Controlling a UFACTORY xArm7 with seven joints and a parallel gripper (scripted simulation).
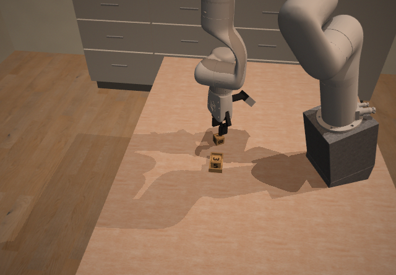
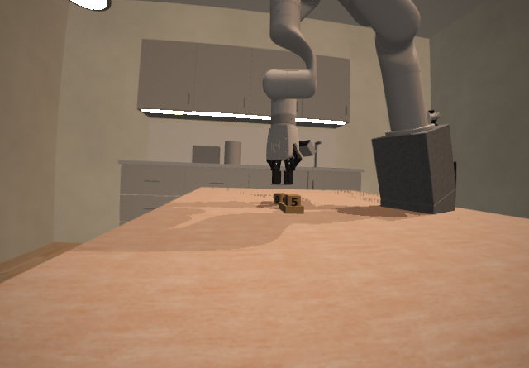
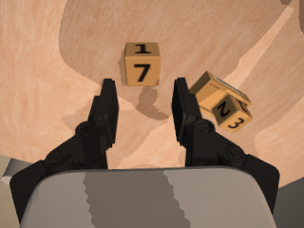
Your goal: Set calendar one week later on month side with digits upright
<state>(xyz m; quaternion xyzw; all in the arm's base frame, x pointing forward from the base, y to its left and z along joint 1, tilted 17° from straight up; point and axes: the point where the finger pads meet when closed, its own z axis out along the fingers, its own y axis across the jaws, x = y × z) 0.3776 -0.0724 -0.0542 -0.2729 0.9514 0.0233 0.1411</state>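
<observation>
My gripper is now 6 cm above the wooden cube.
</observation>
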